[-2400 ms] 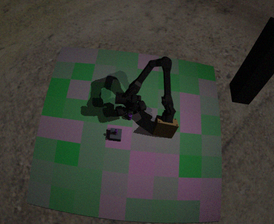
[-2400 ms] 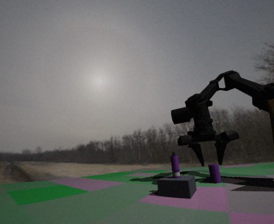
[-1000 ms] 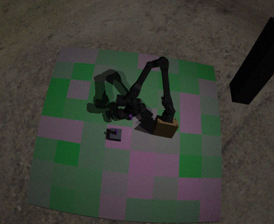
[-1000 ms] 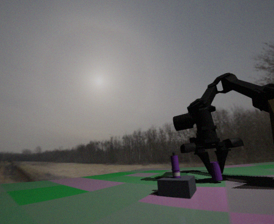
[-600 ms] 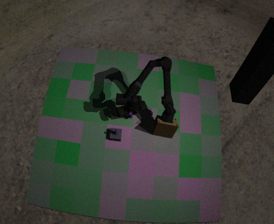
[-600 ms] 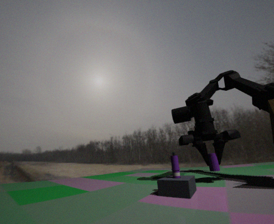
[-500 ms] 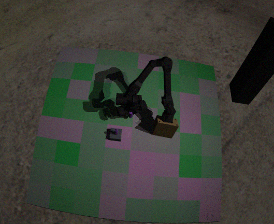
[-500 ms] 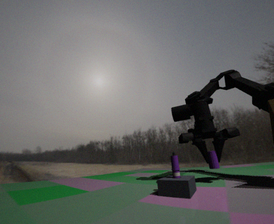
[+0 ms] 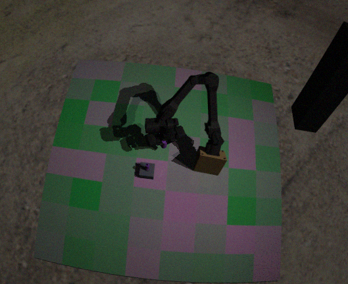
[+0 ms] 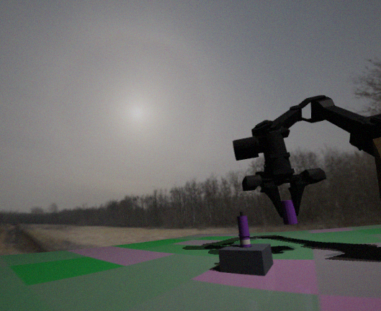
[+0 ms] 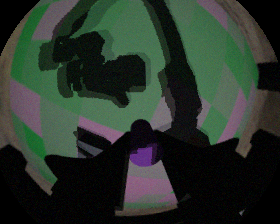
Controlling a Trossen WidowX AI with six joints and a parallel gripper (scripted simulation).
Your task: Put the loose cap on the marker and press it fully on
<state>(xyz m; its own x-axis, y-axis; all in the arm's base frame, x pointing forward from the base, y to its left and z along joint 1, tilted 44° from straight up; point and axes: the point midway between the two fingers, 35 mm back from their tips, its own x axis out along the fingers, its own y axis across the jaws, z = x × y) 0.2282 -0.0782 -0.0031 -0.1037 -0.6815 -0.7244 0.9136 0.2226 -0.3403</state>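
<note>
Right now my gripper tip is 130 mm to the right of the purple marker, 70 mm short of it and 10 mm above it. From my gripper tip the other things lie so: purple cap: 10 mm above; dark grey holder block: 130 mm to the left, 70 mm ahead, 60 mm below.
</note>
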